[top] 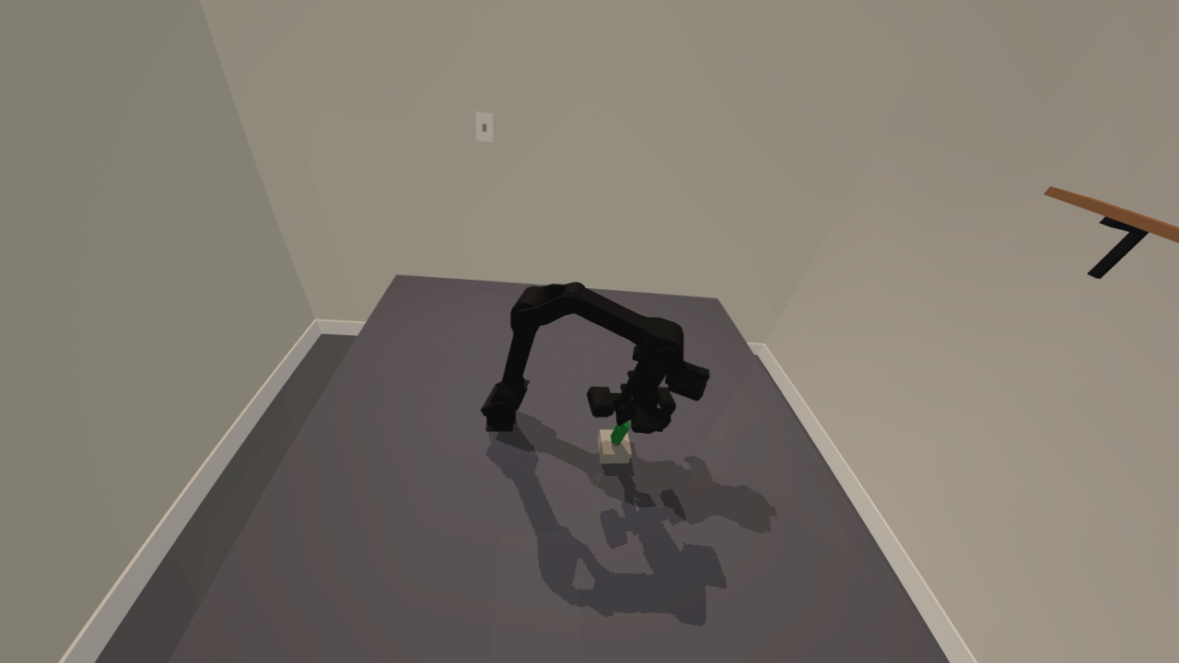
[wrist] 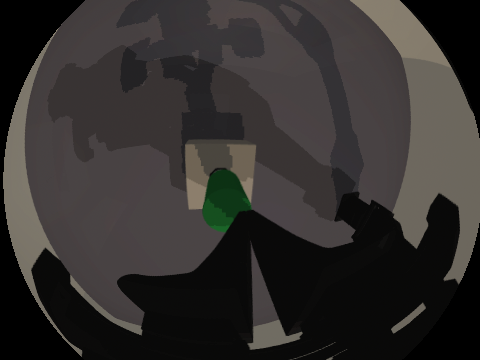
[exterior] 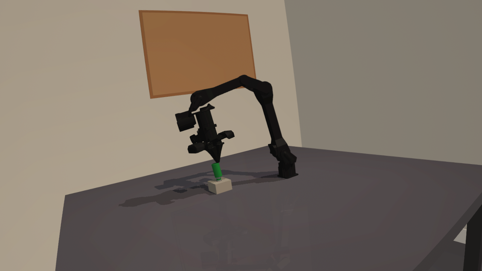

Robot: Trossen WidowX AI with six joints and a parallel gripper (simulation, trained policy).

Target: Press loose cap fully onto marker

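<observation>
The green cap lies 10 mm ahead of my gripper tip and 30 mm below it. Round my gripper tip: beige holder block: 10 mm ahead, 90 mm below.
</observation>
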